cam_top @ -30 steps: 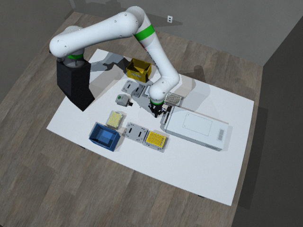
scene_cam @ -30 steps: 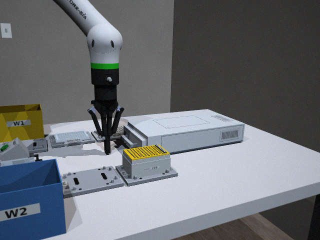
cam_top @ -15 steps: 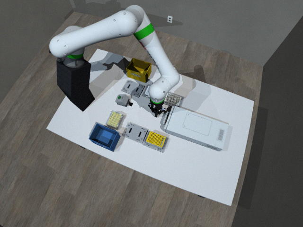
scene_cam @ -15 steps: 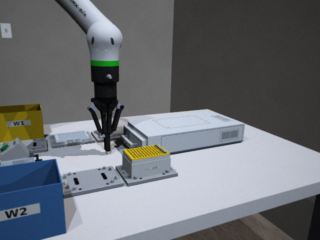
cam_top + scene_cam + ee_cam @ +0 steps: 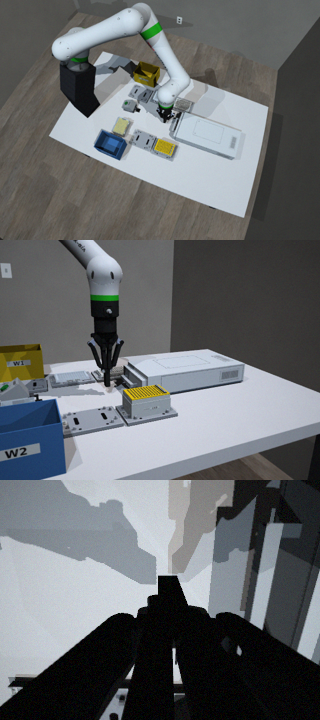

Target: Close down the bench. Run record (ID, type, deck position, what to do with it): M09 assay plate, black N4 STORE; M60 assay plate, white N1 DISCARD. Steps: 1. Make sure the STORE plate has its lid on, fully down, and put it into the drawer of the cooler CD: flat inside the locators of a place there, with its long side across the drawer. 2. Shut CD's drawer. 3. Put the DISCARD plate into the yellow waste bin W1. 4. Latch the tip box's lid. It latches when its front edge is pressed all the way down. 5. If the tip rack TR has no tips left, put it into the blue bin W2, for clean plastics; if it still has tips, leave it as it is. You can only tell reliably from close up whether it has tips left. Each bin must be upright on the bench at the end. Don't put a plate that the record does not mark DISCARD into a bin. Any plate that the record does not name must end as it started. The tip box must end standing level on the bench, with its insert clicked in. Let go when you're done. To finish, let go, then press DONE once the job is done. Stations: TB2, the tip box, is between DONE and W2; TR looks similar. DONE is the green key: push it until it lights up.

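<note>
Now: hand 18 cm to the right of the white plate, 9 cm short of it and 5 cm above it. Also, from my hand: cooler drawer: 22 cm ahead, 3 cm below, 1 cm to the right; then black plate: 19 cm ahead, 4 cm below, 1 cm to the right; then yellow-topped tip rack TR: 20 cm to the right, 5 cm ahead, 1 cm below.
</note>
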